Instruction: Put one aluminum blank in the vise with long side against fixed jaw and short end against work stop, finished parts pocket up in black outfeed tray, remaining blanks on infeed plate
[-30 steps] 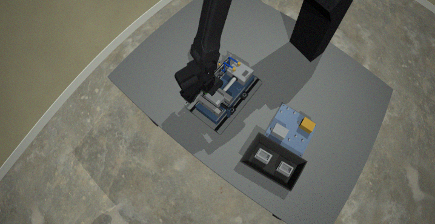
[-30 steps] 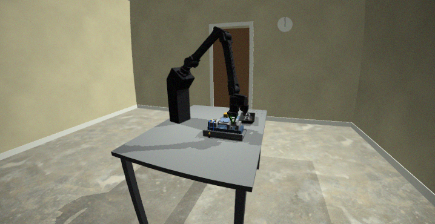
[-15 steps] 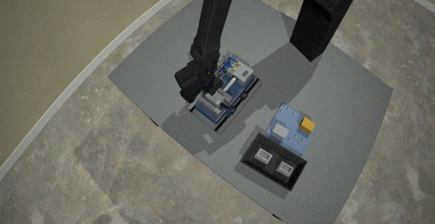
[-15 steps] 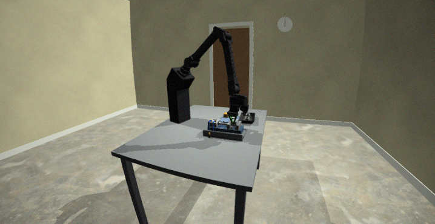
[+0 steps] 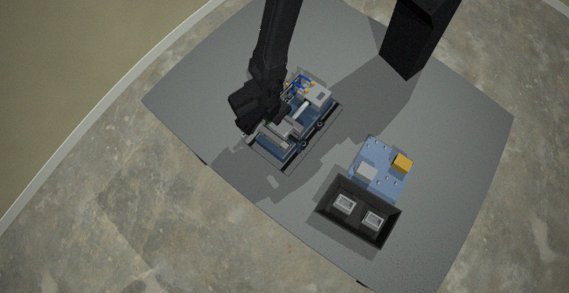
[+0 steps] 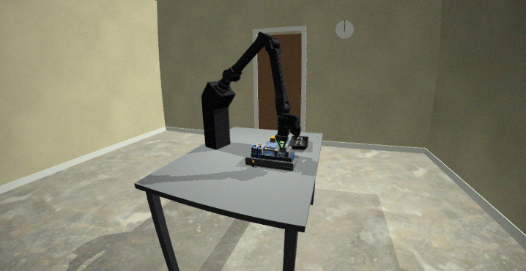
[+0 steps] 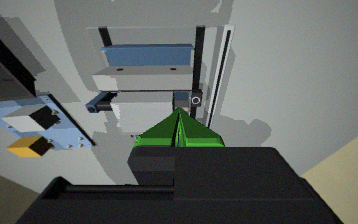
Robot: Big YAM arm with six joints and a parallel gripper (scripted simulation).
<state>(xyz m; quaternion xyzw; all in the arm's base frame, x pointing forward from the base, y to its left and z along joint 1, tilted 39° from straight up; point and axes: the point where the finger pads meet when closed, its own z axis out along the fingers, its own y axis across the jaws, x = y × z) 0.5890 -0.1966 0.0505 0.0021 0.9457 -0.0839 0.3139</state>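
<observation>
Now: the fixed jaw 4 cm ahead of my hand, 3 cm to the left of it and 3 cm below it. Also, from my hand: moving jaw 3 cm behind, 4 cm to the left, 3 cm below; then blue infeed plate 10 cm behind, 36 cm to the left, 10 cm below; then white rod 8 cm behind, 4 cm to the left, 3 cm below.
</observation>
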